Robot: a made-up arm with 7 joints.
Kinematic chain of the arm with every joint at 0, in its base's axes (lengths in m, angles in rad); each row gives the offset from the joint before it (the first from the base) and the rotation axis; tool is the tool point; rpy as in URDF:
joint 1: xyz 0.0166 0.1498 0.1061 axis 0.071 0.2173 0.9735
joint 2: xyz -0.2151 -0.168 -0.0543 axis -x
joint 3: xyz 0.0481 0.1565 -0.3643 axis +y
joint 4: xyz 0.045 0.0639 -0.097 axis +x
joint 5: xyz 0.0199 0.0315 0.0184 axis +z
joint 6: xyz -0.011 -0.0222 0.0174 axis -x
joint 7: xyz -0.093 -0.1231 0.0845 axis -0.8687 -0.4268 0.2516
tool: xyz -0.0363 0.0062 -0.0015 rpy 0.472 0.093 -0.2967
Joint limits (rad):
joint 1: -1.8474..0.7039
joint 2: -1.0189..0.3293
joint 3: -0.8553..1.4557
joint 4: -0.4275..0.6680
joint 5: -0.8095..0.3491
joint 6: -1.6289..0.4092
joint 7: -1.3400..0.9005
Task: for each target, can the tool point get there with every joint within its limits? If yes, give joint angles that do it. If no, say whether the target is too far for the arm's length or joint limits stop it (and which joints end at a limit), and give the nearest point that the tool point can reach.
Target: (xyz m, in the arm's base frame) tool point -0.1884 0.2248 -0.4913
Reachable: yes | joints -0.1545 -0.0224 -0.4269 -0.2168 -0.6116 -1.1770 -0.1715
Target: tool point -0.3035 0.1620 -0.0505
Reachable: yes | joints 0.4206 -0.5987 0.7090 0.4346 -0.6592 -0.2031 -0.4886
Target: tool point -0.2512 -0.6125 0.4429
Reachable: no: joint limits stop it (at a limit: joint 1, joint 2, joint 3, joint 4, joint 5, joint 7) | nearest point -0.3420 0.0520 0.1611 | short by 0.728 m
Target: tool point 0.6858 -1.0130 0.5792
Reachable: no: too far | nearest point 0.4023 -0.0059 0.0105 | short by 1.191 m
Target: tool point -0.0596 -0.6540 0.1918
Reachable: no: joint limits stop it (at a limit: joint 1, joint 2, joint 3, joint 4, joint 7) | nearest point -0.1412 -0.2189 -0.2485 | short by 0.624 m
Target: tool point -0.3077 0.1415 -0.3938
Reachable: yes | joints 0.4949 -0.2578 -0.1995 0.4832 -0.2291 -0.9709 0.0736
